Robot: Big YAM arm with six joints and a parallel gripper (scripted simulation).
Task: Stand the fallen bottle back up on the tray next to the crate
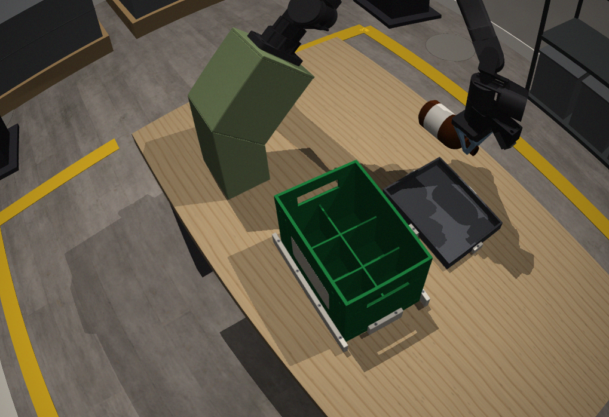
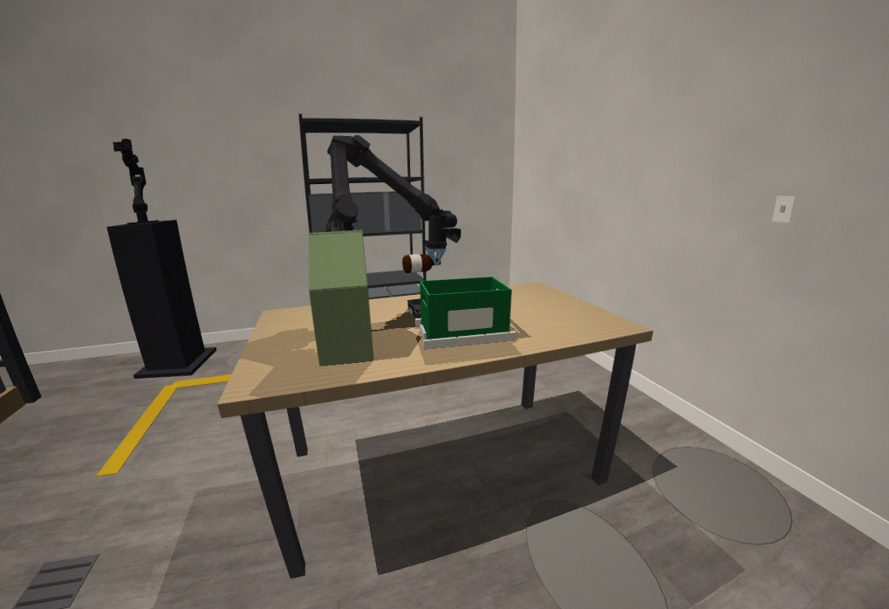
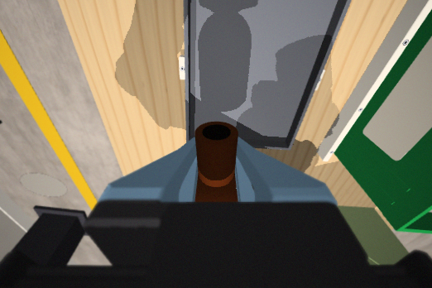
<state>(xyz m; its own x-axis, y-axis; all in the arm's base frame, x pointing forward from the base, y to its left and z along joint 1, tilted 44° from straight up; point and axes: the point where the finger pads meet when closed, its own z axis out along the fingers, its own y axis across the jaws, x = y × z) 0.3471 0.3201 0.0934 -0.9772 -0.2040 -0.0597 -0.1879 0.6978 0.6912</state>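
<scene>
Now: hand 60 mm past the brown bottle and 10 mm to the left of it. Round my hand: dark grey tray (180 mm below, 50 mm to the right, 10 mm ahead); then green crate (330 mm to the right, 110 mm below, 50 mm ahead).
</scene>
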